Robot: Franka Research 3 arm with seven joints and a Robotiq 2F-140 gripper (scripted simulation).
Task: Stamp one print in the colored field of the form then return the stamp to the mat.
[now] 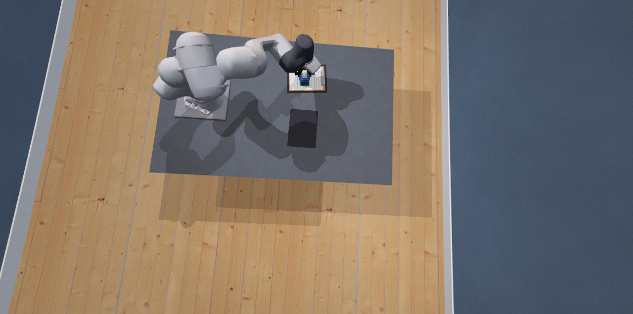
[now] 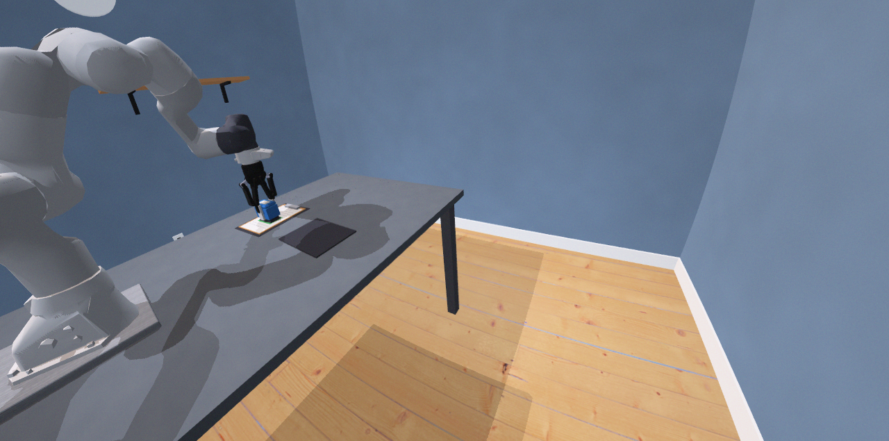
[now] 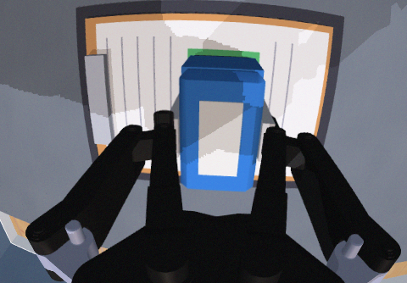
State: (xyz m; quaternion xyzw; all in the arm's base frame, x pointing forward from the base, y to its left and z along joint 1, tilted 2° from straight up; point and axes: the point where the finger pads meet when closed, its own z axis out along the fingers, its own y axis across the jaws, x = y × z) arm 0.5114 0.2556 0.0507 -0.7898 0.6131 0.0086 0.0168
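The blue stamp lies 1 cm below my hand. Also, from my hand: dark mat 31 cm to the right, 6 cm ahead, 5 cm below; form 4 cm below, 3 cm ahead, 1 cm to the left.
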